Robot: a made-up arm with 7 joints. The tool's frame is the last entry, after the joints.
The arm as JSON. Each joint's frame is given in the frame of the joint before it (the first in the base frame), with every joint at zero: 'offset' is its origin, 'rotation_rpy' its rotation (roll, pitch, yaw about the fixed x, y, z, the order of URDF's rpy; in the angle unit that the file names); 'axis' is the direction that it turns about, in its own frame. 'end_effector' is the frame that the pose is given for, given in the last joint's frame.
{
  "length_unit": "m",
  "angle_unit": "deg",
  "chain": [
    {
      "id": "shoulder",
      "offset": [
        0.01,
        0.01,
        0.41
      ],
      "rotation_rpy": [
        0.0,
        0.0,
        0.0
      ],
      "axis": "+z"
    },
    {
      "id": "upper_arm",
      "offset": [
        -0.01,
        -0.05,
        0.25
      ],
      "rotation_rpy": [
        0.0,
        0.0,
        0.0
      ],
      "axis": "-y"
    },
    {
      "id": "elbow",
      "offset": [
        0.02,
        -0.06,
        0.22
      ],
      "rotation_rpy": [
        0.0,
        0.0,
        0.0
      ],
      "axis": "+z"
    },
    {
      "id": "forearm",
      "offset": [
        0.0,
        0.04,
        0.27
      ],
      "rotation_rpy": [
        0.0,
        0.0,
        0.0
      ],
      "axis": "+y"
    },
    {
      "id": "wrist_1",
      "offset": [
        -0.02,
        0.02,
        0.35
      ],
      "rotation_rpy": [
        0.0,
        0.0,
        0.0
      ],
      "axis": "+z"
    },
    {
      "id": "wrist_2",
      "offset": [
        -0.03,
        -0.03,
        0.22
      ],
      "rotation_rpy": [
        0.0,
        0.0,
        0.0
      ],
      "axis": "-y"
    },
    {
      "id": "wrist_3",
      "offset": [
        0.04,
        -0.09,
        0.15
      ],
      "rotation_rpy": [
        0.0,
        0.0,
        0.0
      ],
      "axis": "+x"
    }
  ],
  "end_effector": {
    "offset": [
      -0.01,
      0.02,
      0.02
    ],
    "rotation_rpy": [
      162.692,
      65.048,
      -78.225
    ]
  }
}
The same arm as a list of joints. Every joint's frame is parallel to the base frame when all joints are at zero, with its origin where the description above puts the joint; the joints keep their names.
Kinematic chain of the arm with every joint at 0, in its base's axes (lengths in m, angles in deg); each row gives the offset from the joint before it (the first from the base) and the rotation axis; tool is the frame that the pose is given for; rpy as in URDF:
shoulder: xyz 0.01 0.01 0.41 axis +z
upper_arm: xyz -0.01 -0.05 0.25 axis -y
elbow: xyz 0.02 -0.06 0.22 axis +z
forearm: xyz 0 0.04 0.27 axis +y
wrist_1: xyz -0.02 0.02 0.35 axis +z
wrist_2: xyz -0.03 -0.03 0.22 axis -y
wrist_3: xyz 0.04 -0.09 0.15 axis +x
tool: xyz -0.01 0.02 0.02 rpy 162.69 65.05 -78.22

